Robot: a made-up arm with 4 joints.
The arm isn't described. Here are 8 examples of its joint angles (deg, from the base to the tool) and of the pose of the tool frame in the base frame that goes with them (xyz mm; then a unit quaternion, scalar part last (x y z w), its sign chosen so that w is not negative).
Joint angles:
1: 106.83 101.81 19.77 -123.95
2: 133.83 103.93 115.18 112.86
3: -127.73 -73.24 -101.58 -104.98
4: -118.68 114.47 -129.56 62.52
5: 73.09 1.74 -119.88 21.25
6: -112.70 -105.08 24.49 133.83
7: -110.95 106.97 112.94 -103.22
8: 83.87 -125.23 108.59 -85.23
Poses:
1: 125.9 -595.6 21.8 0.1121 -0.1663 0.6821 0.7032
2: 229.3 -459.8 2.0 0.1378 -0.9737 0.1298 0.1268
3: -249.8 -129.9 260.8 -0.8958 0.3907 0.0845 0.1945
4: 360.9 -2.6 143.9 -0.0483 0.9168 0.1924 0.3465
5: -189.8 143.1 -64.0 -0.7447 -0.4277 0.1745 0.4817
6: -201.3 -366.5 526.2 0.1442 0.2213 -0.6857 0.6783
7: 568.4 142.8 72.9 0.1081 -0.1891 0.9110 0.3502
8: -425.9 439.2 461.3 -0.9440 -0.0910 -0.1041 0.2997
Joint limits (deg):
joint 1: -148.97..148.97
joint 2: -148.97..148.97
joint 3: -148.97..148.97
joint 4: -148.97..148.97
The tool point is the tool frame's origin. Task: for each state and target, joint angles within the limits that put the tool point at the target. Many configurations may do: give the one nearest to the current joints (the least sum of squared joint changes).
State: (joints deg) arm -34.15 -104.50 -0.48 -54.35
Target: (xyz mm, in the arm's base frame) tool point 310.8 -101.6 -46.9
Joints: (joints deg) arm -6.55 -60.97 -50.15 -9.02
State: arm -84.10 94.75 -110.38 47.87
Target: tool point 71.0 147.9 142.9
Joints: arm -46.68 97.04 -91.69 27.57
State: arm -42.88 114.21 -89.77 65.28
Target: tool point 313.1 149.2 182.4
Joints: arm -90.95 127.86 -123.02 67.64
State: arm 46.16 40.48 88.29 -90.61
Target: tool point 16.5 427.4 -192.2
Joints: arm -0.99 17.68 133.95 -48.43
